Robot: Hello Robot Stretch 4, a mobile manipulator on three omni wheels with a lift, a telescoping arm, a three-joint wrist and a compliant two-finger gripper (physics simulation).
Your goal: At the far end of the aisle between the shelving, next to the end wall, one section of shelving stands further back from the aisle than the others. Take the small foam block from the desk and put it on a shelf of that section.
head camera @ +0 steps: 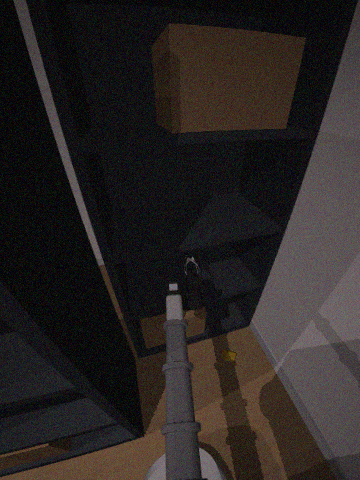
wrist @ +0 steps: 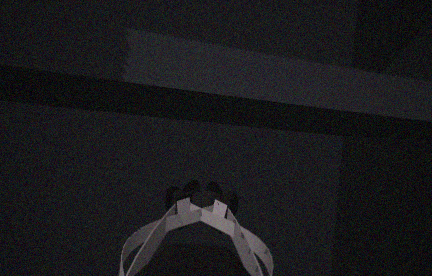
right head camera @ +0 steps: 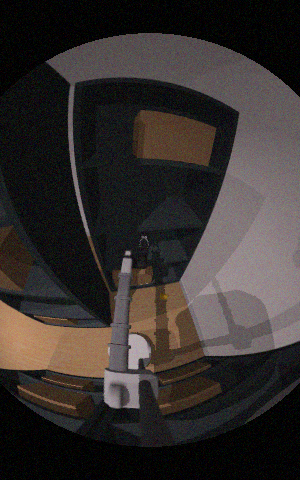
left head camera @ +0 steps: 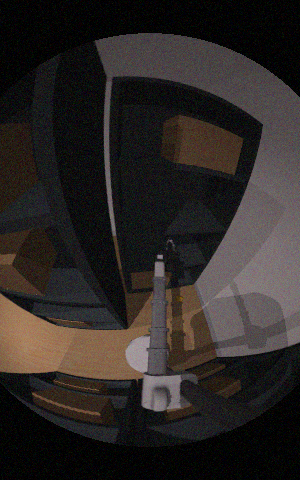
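Seen in the pictures: gripper, fingertip midpoint: [head camera: 189,252] [wrist: 202,196] [right head camera: 144,232] [left head camera: 168,235]; robot's base at its link origin: [right head camera: 130,350] [left head camera: 146,352].
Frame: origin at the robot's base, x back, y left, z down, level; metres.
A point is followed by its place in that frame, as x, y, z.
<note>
The yellow foam block [head camera: 229,356] {-0.657, -0.366, -0.045} [left head camera: 180,299] {-0.655, -0.383, -0.029} [right head camera: 164,296] {-0.662, -0.383, -0.037} lies on the floor in front of the set-back shelving section [head camera: 240,136] {-0.836, -0.260, -1.403} [right head camera: 185,165] {-0.843, -0.295, -1.401}, in the arm's shadow. My gripper [head camera: 190,259] [left head camera: 170,241] [right head camera: 144,237] {-0.883, -0.092, -0.844} [wrist: 202,196] {-0.883, -0.092, -0.844} is shut and empty, its fingertips close together in the wrist view. It is at the end of the extended arm, in front of or within the dark middle of that section; its exact depth is hard to tell. The block does not show in the wrist view. The desk cannot be made out.
A large carton [head camera: 230,80] {-0.845, -0.208, -1.565} [left head camera: 207,147] {-0.845, -0.207, -1.542} [right head camera: 175,137] {-0.846, -0.214, -1.555} stands on an upper shelf, and another carton [head camera: 151,331] {-0.767, 0.161, -0.273} sits at the bottom of the section. The end wall [head camera: 320,200] {-0.802, -0.642, -1.161} is close on the right. The neighbouring shelving's dark side panel [head camera: 65,280] {-0.414, 0.249, -1.183} juts forward on the left.
</note>
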